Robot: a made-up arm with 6 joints. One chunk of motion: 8 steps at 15 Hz.
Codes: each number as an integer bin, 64 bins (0 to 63) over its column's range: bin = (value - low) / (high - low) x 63, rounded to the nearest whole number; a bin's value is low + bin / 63 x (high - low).
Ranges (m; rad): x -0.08..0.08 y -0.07..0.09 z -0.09..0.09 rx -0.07..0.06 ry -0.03..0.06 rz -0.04..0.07
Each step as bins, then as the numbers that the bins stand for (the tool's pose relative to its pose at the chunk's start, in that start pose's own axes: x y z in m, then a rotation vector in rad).
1 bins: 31 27 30 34 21 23
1 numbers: -0.0013 -0.0014 -0.0043 0.0002 0.0000 0.0002
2 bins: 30 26 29 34 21 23
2 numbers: -0.0038 -0.0040 -0.0071 0.0002 0.0000 0.0002
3 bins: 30 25 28 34 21 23
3 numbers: -0.0038 -0.0065 -0.0100 0.0002 0.0000 0.0002
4 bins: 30 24 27 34 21 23
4 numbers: -0.0038 -0.0090 -0.0129 0.0002 0.0000 0.0002
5 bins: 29 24 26 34 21 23
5 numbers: -0.0063 -0.0090 -0.0157 0.0002 0.0000 0.0002
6 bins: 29 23 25 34 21 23
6 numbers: -0.0063 -0.0116 -0.0186 0.0002 0.0000 0.0002
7 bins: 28 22 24 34 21 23
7 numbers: -0.0089 -0.0141 -0.0214 0.0002 0.0000 0.0002
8 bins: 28 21 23 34 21 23
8 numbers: -0.0089 -0.0167 -0.0243 0.0002 0.0000 0.0002
